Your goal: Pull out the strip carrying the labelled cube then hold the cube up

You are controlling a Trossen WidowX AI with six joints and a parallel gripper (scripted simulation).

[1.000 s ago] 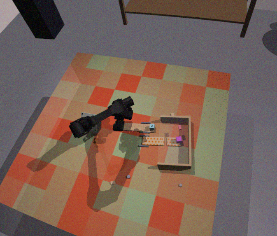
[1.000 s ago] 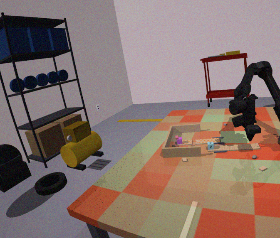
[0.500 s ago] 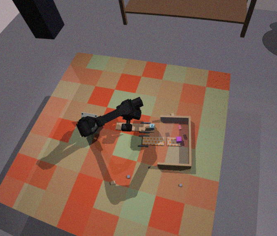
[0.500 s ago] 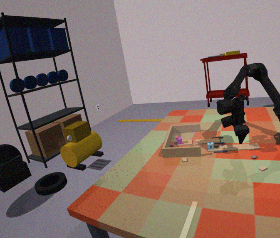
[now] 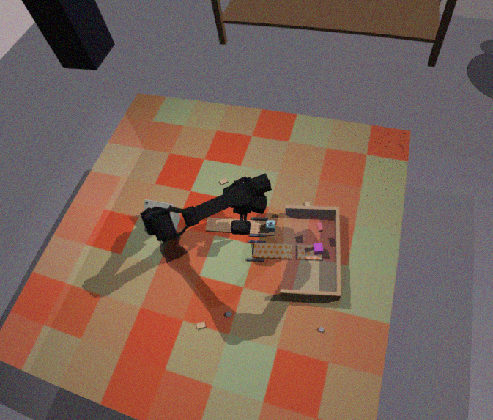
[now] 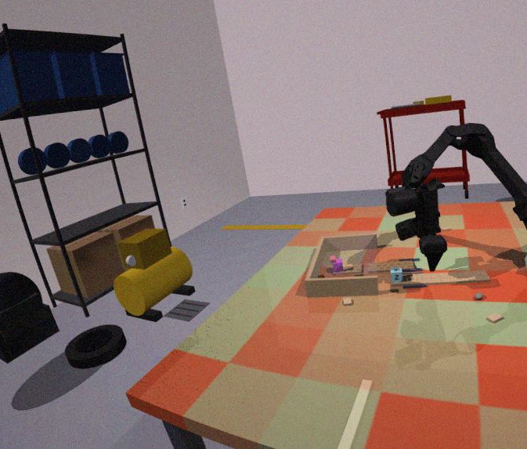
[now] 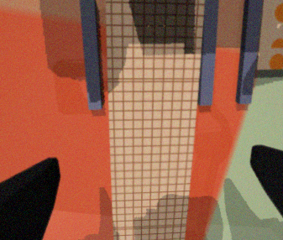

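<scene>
The checked strip lies 2 cm behind my gripper tip, 1 cm to the right of it and 5 cm below it. The rest, counted from my gripper tip: wood block 5 cm behind, 39 cm to the right, 5 cm below; orange-dotted strip 12 cm ahead, 8 cm to the right, 5 cm below.
</scene>
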